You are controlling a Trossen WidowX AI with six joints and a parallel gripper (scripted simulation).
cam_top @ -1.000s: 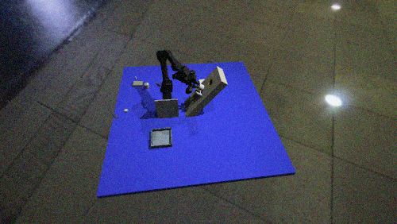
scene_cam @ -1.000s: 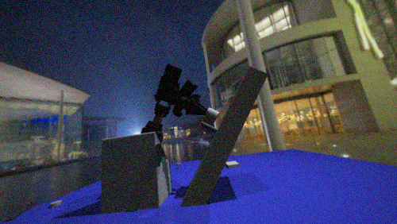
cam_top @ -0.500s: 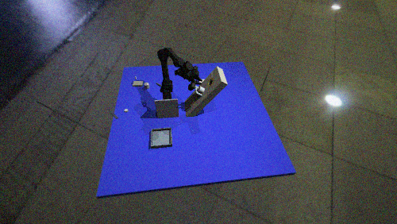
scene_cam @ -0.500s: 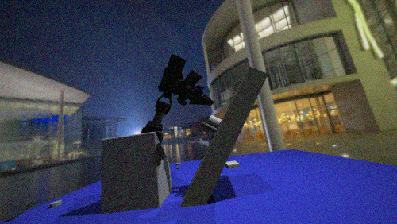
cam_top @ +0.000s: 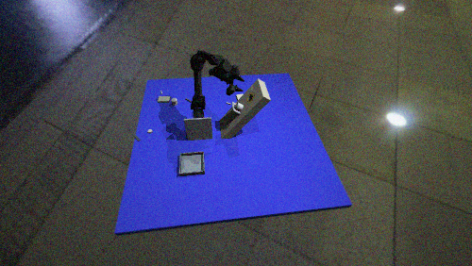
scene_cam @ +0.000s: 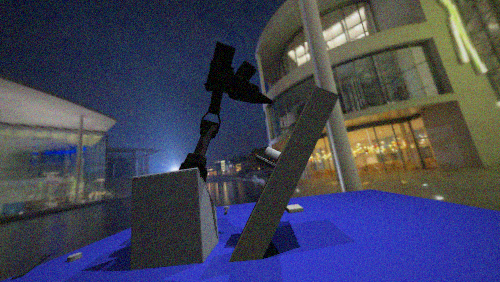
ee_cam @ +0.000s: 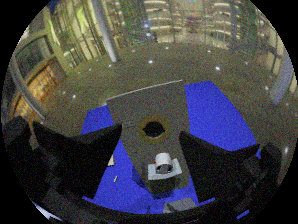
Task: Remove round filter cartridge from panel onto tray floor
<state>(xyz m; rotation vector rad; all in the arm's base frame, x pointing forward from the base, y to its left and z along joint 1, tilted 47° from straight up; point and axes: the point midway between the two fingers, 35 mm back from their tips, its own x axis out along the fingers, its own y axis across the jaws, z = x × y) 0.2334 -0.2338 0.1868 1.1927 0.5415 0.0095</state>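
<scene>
Right now my gripper tip is 3 cm past the round filter cartridge and 16 cm above it. Round my gripper tip: tray 37 cm behind, 25 cm to the right, 37 cm below.
</scene>
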